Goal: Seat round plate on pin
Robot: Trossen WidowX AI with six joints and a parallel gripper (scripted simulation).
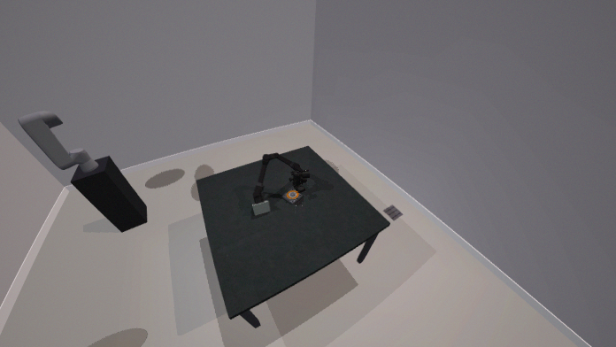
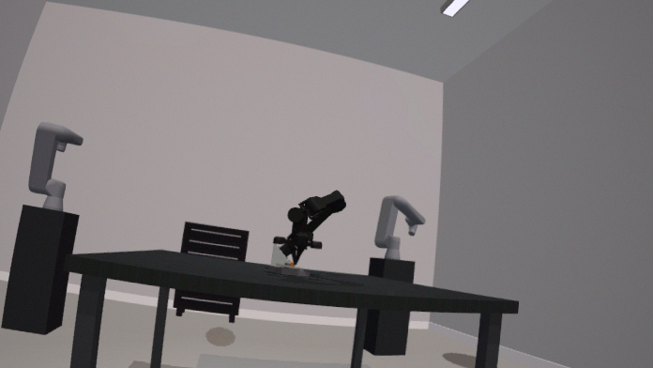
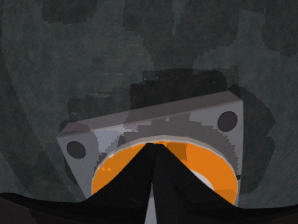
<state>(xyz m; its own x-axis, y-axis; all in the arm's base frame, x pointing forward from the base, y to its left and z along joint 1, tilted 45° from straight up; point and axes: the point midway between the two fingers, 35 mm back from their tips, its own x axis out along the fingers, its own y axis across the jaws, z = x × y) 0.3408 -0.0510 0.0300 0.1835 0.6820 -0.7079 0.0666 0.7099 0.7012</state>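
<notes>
My gripper tip is 50 mm past the base, 10 mm to the left of it and 20 mm above it.
</notes>
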